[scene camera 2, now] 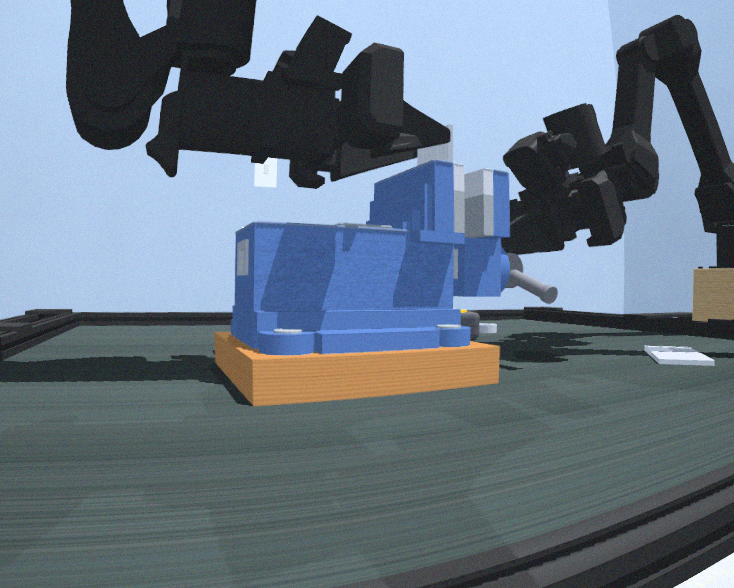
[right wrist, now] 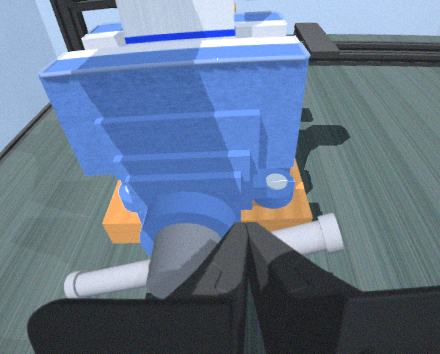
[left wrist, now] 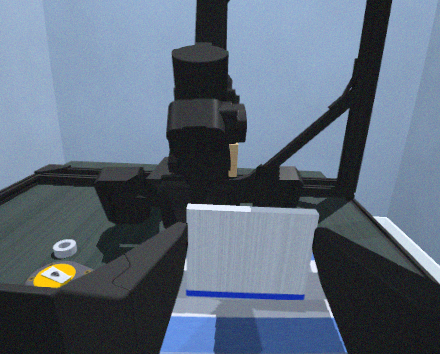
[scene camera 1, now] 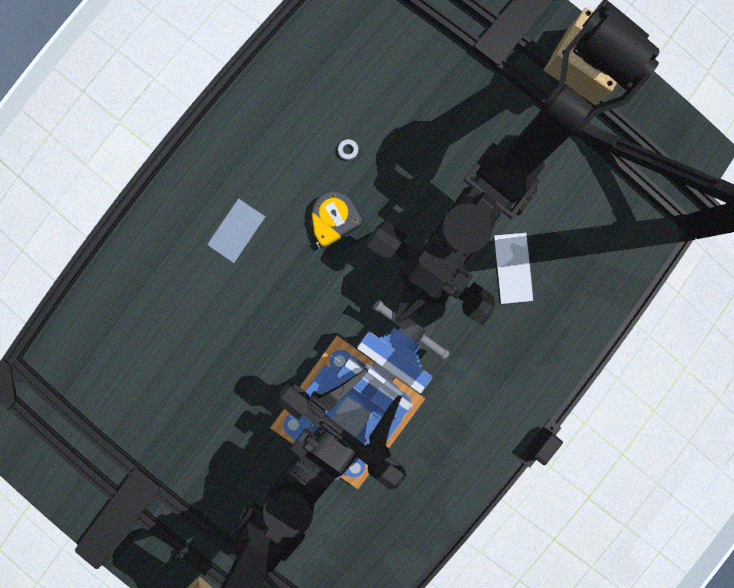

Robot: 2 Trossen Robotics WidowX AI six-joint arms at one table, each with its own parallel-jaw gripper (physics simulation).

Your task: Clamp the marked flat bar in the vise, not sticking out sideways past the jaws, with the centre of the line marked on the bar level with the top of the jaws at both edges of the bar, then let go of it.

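Note:
The pale flat bar stands upright at the blue vise, its lower part hidden between the jaws. Its blue line shows just above the near jaw's top in the right wrist view. The bar's sides lie inside the jaw width. Whether both jaws touch it, I cannot tell. My left gripper is shut on the bar's side edges. My right gripper is shut and empty, its tips by the screw end and handle.
The vise stands on an orange wooden base. A yellow and grey tape measure, a white ring, a grey-blue rectangle and a white plate lie on the table.

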